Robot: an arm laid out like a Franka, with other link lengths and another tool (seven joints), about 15 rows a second.
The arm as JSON. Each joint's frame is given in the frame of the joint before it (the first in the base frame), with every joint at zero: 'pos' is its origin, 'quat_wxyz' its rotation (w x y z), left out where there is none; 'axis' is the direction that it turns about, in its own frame. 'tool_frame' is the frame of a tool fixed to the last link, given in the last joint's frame.
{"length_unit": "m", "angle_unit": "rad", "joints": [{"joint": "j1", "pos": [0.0, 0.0, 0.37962], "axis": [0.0, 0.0, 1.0]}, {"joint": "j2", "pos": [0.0, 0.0, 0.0], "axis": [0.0, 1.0, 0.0]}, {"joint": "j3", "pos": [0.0, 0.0, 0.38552], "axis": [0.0, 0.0, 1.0]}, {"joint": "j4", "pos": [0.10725, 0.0, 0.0], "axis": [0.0, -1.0, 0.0]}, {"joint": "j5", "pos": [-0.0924, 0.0, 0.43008], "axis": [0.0, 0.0, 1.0]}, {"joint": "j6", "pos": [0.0, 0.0, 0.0], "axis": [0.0, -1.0, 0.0]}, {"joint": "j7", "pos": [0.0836, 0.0, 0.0], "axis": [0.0, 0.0, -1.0]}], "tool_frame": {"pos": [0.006, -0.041, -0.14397], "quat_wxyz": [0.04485, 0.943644, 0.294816, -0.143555]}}
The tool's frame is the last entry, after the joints.
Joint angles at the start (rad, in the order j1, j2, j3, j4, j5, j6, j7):
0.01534, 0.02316, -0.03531, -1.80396, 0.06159, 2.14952, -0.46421
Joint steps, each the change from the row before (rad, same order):
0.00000, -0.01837, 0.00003, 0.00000, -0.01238, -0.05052, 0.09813
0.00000, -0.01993, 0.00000, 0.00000, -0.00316, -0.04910, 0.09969
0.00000, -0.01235, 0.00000, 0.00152, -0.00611, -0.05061, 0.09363
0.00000, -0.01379, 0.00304, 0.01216, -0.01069, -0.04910, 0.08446
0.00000, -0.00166, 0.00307, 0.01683, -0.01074, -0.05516, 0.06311
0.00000, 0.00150, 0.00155, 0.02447, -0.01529, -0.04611, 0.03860
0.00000, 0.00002, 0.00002, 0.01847, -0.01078, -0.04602, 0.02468
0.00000, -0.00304, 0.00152, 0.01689, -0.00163, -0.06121, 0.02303
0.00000, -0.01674, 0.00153, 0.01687, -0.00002, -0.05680, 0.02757
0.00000, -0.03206, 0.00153, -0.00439, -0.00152, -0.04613, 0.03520
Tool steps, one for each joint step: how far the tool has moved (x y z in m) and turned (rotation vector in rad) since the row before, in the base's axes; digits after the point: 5 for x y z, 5 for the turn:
-0.01338, -0.00233, 0.00471, 0.01969, 0.03625, -0.08770
-0.01433, -0.00153, 0.00584, 0.02597, 0.03276, -0.09283
-0.01255, -0.00138, 0.00181, 0.01824, 0.04000, -0.08737
-0.01146, 0.00041, 0.00948, 0.00851, 0.02573, -0.07573
-0.00788, 0.00068, 0.00393, 0.00163, 0.03811, -0.05582
-0.00444, -0.00080, 0.00775, -0.00896, 0.02369, -0.03382
-0.00527, -0.00132, 0.00547, -0.00723, 0.02763, -0.02316
-0.00854, 0.00069, 0.00483, 0.00096, 0.04110, -0.02170
-0.01274, 0.00082, 0.01382, 0.00219, 0.02295, -0.02646
-0.01852, 0.00057, 0.01279, 0.00066, 0.01817, -0.03394

